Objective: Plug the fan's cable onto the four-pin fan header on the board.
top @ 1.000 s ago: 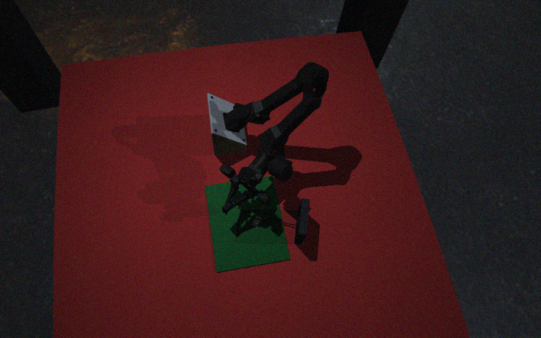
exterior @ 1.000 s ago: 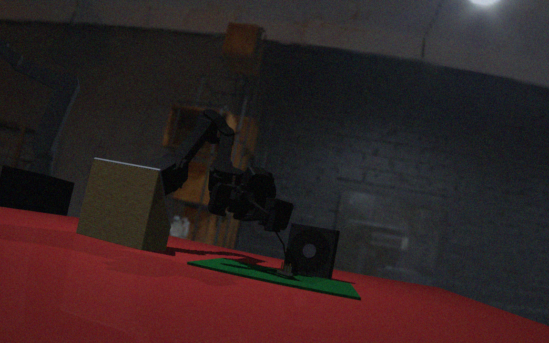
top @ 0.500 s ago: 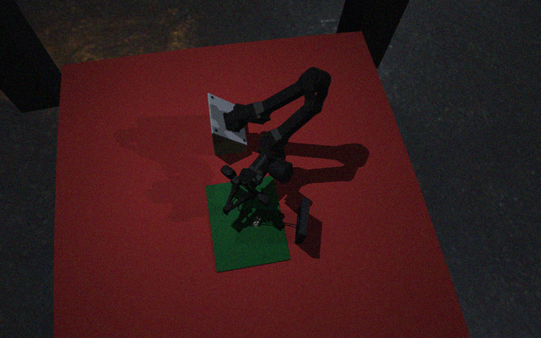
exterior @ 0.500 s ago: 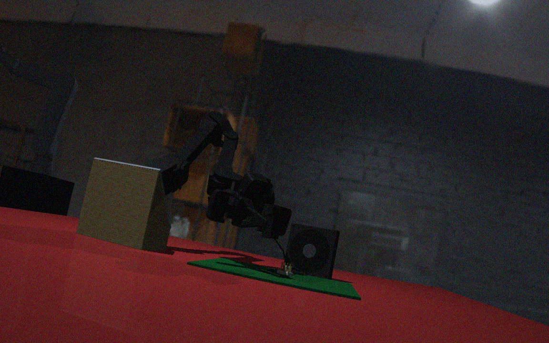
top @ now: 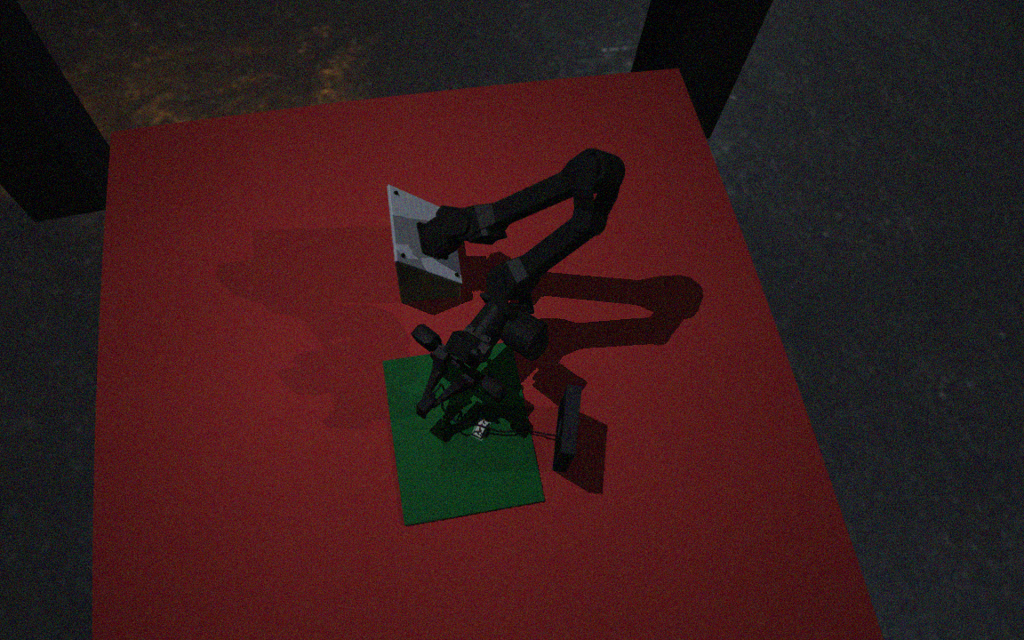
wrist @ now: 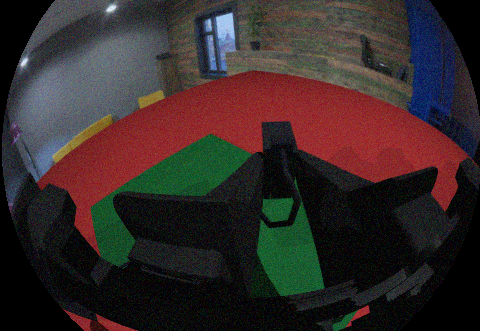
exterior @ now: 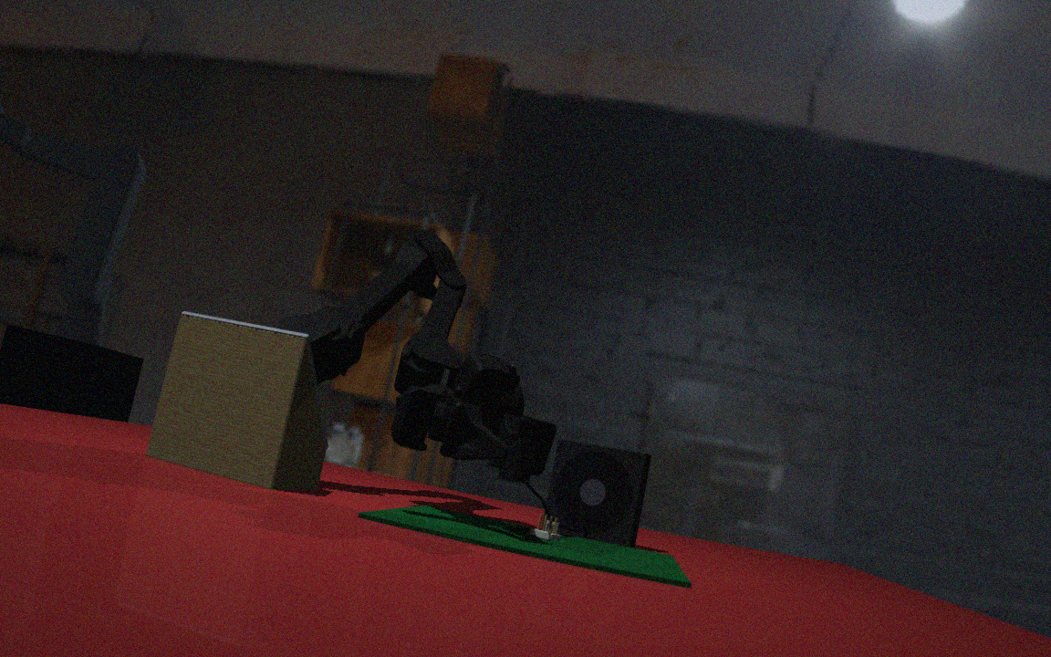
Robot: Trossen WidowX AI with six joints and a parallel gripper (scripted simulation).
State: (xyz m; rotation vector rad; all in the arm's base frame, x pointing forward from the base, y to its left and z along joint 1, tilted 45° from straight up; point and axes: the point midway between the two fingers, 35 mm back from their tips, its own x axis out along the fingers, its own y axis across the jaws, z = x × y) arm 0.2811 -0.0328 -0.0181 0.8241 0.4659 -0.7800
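Now: the green board 30 mm ahead of my gripper tip, 50 mm to the left of it and 100 mm below it. Round my gripper tip: black plug 10 mm below; four-pin header 40 mm ahead, 80 mm to the left, 80 mm below; black fan 80 mm ahead, 210 mm to the left, 30 mm below.
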